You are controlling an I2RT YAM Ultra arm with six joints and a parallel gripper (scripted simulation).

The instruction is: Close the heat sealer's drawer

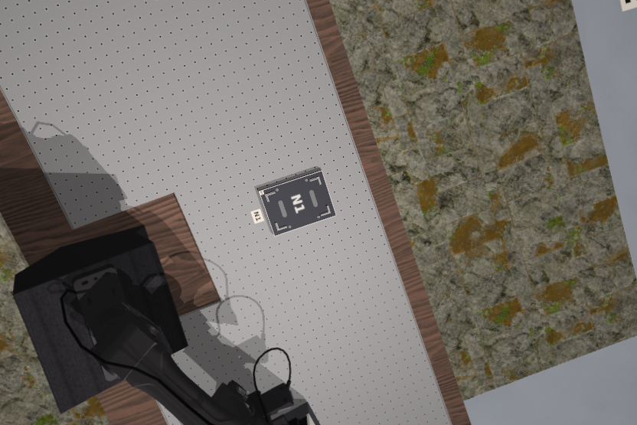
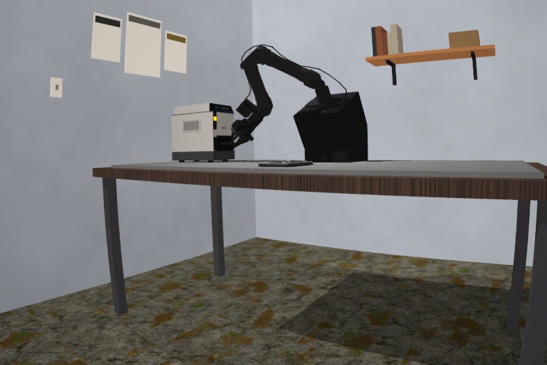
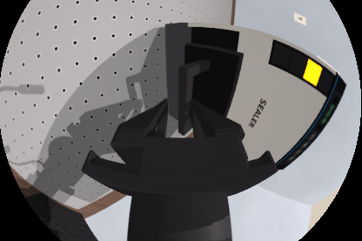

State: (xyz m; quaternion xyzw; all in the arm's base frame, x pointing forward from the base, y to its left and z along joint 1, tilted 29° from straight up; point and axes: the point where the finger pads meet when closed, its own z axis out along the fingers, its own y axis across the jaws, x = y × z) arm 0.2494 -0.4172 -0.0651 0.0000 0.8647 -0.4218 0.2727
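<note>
My hand is 110 mm to the left of the sealer drawer, 30 mm short of it and 10 mm above it. From my hand the other things lie so: label tag 490 mm to the left, 100 mm ahead, 90 mm below.
</note>
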